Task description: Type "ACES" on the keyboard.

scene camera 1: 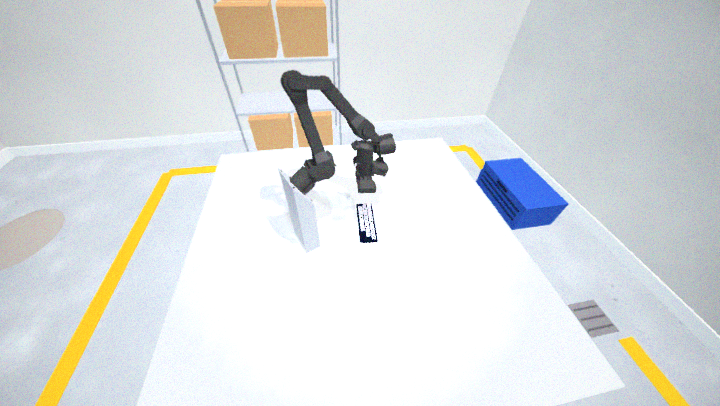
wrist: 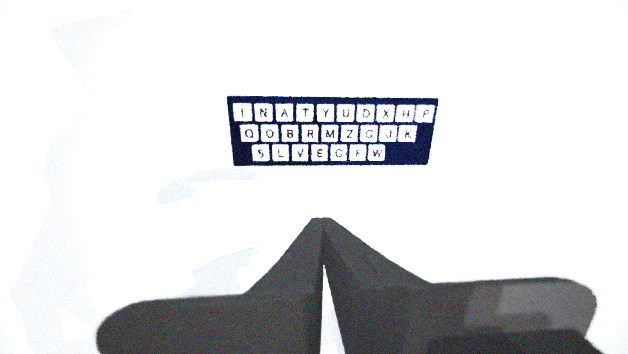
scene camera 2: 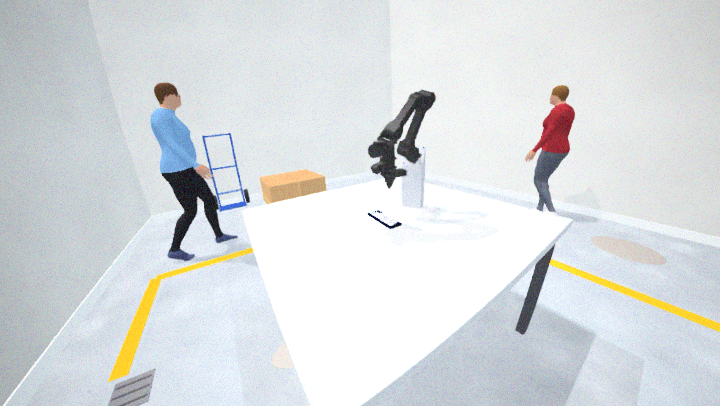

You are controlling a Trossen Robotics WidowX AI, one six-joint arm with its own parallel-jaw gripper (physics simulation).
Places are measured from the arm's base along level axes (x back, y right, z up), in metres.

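Pixels of known places: gripper, fingertip midpoint: (wrist: 320, 226) (scene camera 2: 389, 188); arm's base, origin of the base link: (scene camera 1: 297, 186) (scene camera 2: 413, 156).
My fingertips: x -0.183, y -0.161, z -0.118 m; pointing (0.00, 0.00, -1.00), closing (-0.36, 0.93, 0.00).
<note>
Ahead of a thing's pixels: the offset from my fingertips to its top centre. Level surfaces: height alone.
The keyboard {dy +0.018, dx -0.025, dz -0.147 m} (scene camera 1: 367, 222) (scene camera 2: 384, 219) (wrist: 422, 146) is a dark blue board with three rows of white lettered keys, lying flat on the white table {dz -0.165 m} (scene camera 1: 352, 312) (scene camera 2: 352, 282). In the wrist view the A key {dy -0.035, dx -0.028, dz -0.147 m} (wrist: 284, 113) is in the far row. The S key {dy -0.045, dx +0.018, dz -0.147 m} (wrist: 260, 153), E key {dy +0.011, dx -0.002, dz -0.147 m} (wrist: 319, 153) and C key {dy +0.030, dx -0.008, dz -0.147 m} (wrist: 338, 153) are in the near row, where the letters look blurred. My dark gripper (scene camera 1: 366, 191) (scene camera 2: 389, 186) (wrist: 320, 226) is shut and empty, pointing down. It is above the table, apart from the keyboard; in the wrist view its tips show below the near row.
A white upright panel (scene camera 1: 300, 216) (scene camera 2: 413, 186) stands at my arm's base, beside the keyboard. A blue box (scene camera 1: 526, 186), a shelf unit (scene camera 1: 282, 103), cartons (scene camera 2: 294, 186), a hand truck (scene camera 2: 232, 206) and two people (scene camera 2: 173, 141) (scene camera 2: 558, 131) are off the table.
</note>
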